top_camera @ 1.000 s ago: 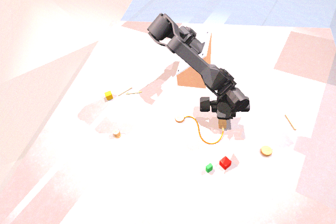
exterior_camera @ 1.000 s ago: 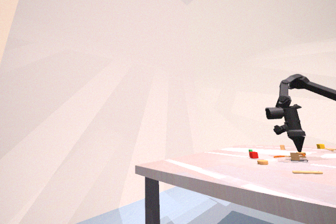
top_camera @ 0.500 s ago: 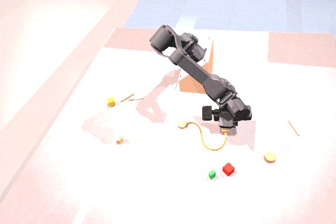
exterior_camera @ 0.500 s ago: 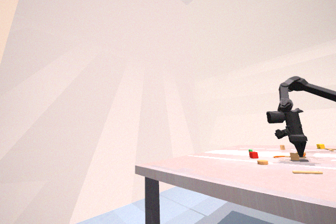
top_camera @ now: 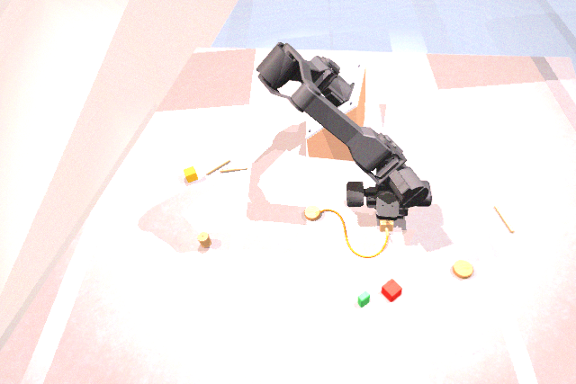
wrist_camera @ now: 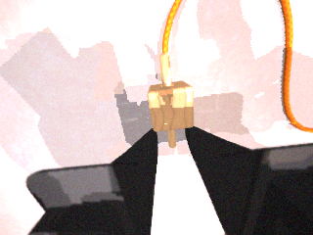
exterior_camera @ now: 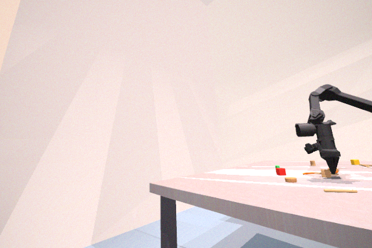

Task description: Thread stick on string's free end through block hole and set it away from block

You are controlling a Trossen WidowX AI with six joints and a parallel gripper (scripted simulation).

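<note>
Now: the wooden block 20 mm ahead of my gripper tip. Also, from my gripper tip: round disc (180 mm to the left, 90 mm ahead, 10 mm below); then red cube (190 mm ahead, 50 mm to the left); then round wooden button (180 mm to the right, 40 mm ahead, 10 mm below).
</note>
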